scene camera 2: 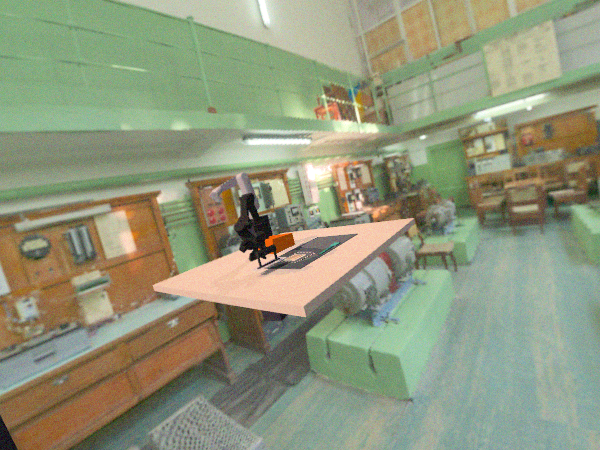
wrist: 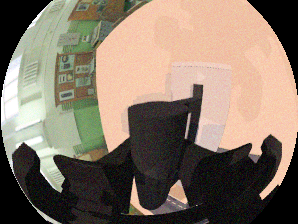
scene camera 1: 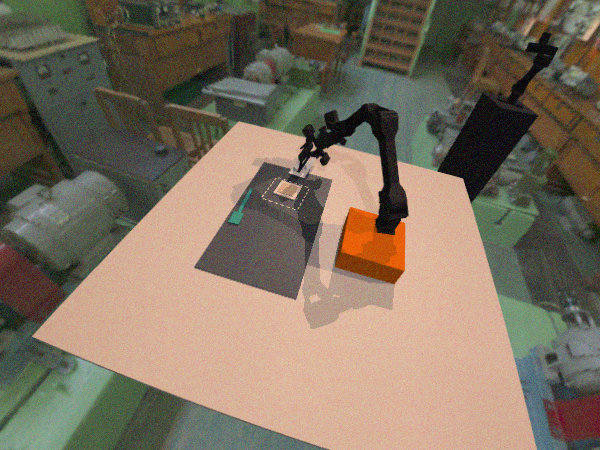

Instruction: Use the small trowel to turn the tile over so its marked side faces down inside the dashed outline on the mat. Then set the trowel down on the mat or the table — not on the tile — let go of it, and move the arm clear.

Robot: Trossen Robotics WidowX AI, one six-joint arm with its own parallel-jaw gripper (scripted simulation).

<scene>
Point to a dark grey mat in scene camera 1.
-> At 269, 249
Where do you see a dark grey mat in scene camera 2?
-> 319, 244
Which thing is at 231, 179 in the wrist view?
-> My gripper.
</scene>
